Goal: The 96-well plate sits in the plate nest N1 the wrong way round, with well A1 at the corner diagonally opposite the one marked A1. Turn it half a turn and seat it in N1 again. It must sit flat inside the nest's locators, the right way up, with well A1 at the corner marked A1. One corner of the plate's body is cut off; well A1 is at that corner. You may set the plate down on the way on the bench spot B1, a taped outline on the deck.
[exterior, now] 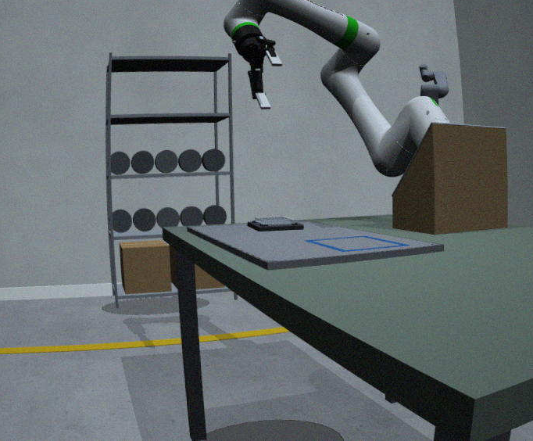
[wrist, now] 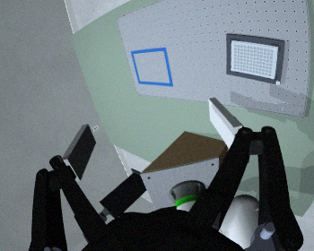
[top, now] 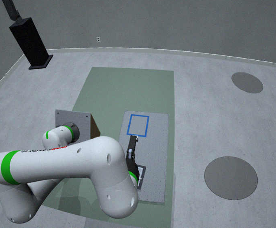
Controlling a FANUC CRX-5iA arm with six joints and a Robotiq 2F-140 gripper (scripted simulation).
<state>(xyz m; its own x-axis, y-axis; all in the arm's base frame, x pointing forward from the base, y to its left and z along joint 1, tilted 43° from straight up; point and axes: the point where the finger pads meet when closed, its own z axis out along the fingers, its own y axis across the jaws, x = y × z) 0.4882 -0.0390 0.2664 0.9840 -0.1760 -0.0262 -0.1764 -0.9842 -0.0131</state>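
My hand is 2 cm past the white 96-well plate, 3 cm to the left of it and 37 cm above it. The rest, counted from my hand: dark plate nest N1 (2 cm behind, 3 cm to the right, 38 cm below); white mark (9 cm behind, 9 cm to the right, 38 cm below).
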